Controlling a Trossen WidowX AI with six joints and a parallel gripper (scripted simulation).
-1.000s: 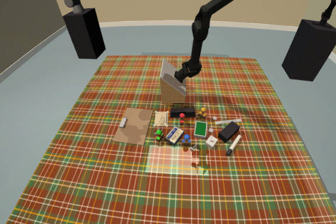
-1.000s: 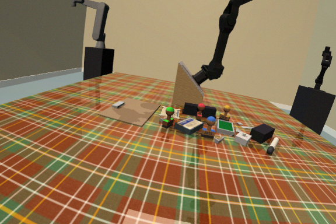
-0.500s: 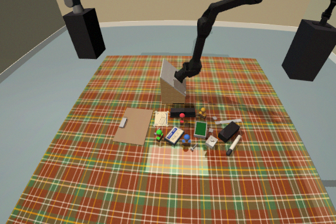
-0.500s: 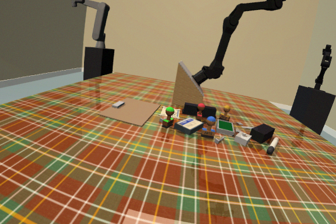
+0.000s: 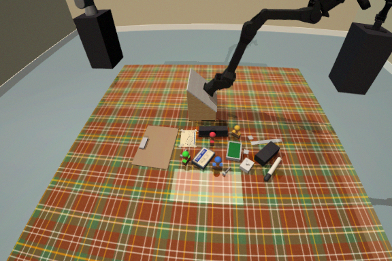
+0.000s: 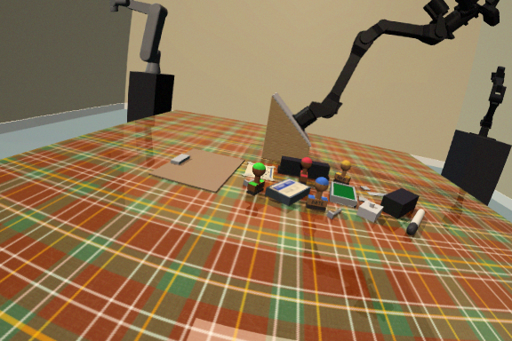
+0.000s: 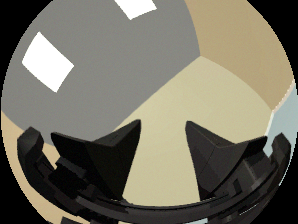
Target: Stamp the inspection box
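My gripper tip is now 360 mm short of the green stamp, 620 mm to the left of it and 660 mm above it. From my gripper tip the other things lie so: black block (290 mm ahead, 280 mm to the right, 670 mm below); then yellow stamp (190 mm ahead, 410 mm to the right, 660 mm below); then ruler (210 mm ahead, 270 mm to the right, 680 mm below).
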